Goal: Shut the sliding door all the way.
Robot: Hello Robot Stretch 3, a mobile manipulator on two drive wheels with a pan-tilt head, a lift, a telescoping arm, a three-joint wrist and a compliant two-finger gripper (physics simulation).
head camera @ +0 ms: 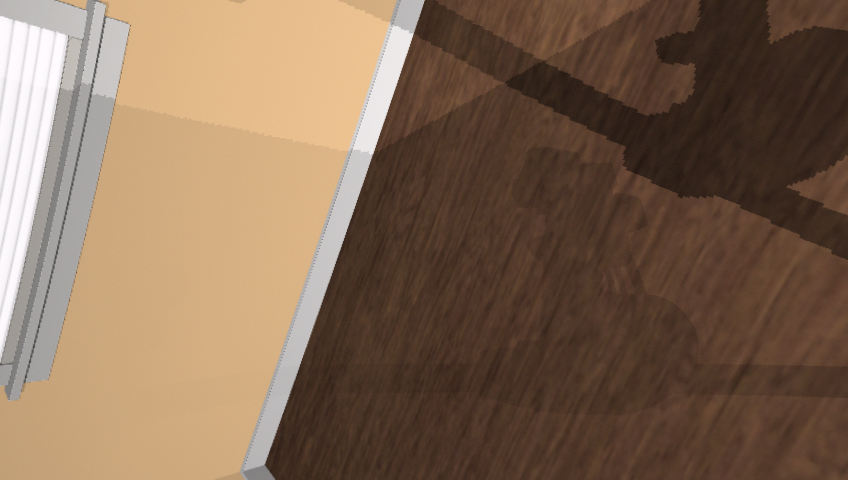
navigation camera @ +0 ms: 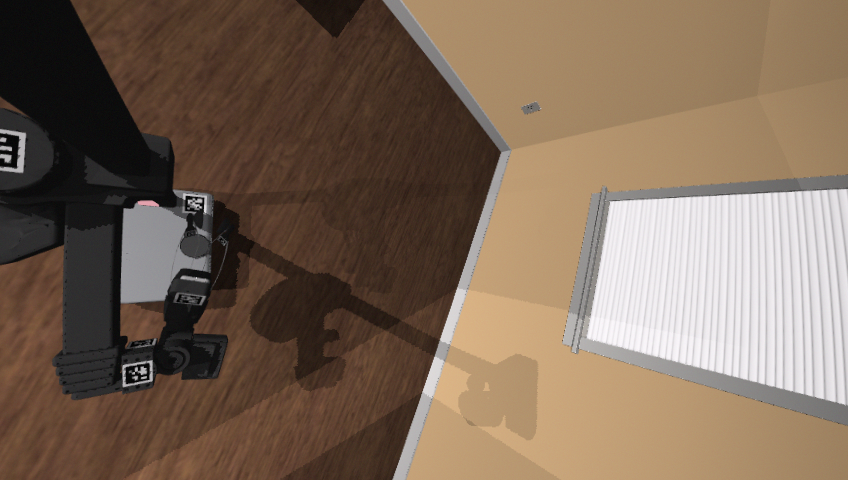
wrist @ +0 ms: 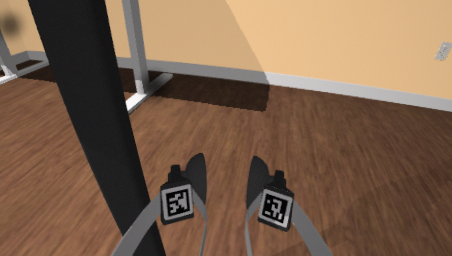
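Note:
The sliding door does not show in the head camera, navigation camera or wrist view. My gripper is open and empty. In the wrist view its two dark fingertips stand apart over the brown wood floor. In the navigation view the gripper is folded back over my grey base, at the lower left.
A window with a white pleated blind is on the tan wall. An outlet is on a wall. In the wrist view a black post stands left, before a grey leg.

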